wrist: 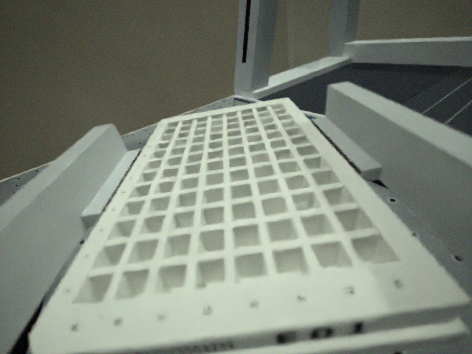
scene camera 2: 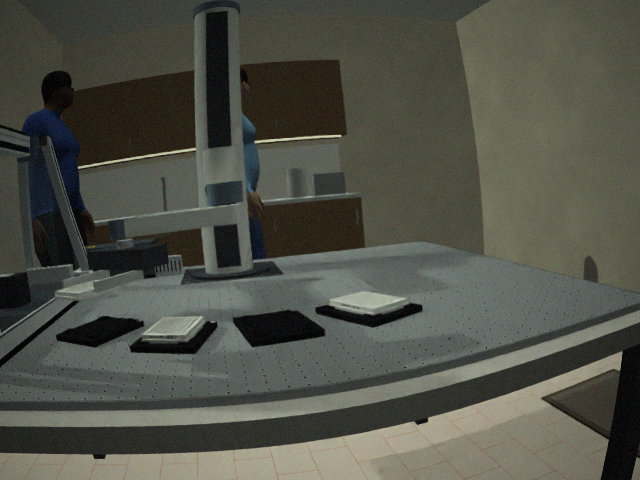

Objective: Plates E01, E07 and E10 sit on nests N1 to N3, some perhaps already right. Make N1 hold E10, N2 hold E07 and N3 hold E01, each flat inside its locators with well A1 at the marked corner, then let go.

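Where they show: gripper, fingertip midpoint: (wrist: 222, 124) (scene camera 2: 78, 286); arm's base at its link origin: (scene camera 2: 230, 276).
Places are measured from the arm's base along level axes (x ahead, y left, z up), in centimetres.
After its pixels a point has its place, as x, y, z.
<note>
My gripper (scene camera 2: 81, 285) @(65.6, -32.0, 11.2) (wrist: 222, 124) @(65.6, -32.0, 11.2) is shut on a white well plate marked E01 (scene camera 2: 74, 292) @(70.1, -31.6, 10.8) (wrist: 227, 185) @(62.0, -29.7, 10.7), with one finger along each long side. In the scene view the plate is at the far left, apart from the black nests. Among the nests, the leftmost nest (scene camera 2: 98, 331) @(67.4, -28.7, 2.5) and the third nest (scene camera 2: 279, 327) @(74.3, 6.0, 2.5) are bare. A white plate (scene camera 2: 174, 328) @(74.3, -11.9, 3.9) sits on the second nest (scene camera 2: 164, 348) @(80.1, -13.6, 2.2), and another white plate (scene camera 2: 368, 301) @(69.7, 22.6, 3.8) sits on the rightmost nest (scene camera 2: 372, 319) @(77.1, 21.0, 2.5). Nest labels, the markings of these two plates and the marked corners are too small to read.
The white arm column (scene camera 2: 222, 155) @(22.5, 0.4, 35.1) stands behind the nests, its arm reaching left. A framed machine (scene camera 2: 23, 206) @(11.4, -67.5, 29.7) (wrist: 257, 50) @(80.5, -46.9, 11.8) stands at the left, close to the held plate. A small white slotted rack (scene camera 2: 175, 264) @(-4.4, -17.5, 4.7) is near the column. Two people stand behind the table (scene camera 2: 320, 379) @(97.6, 7.9, 1.3).
</note>
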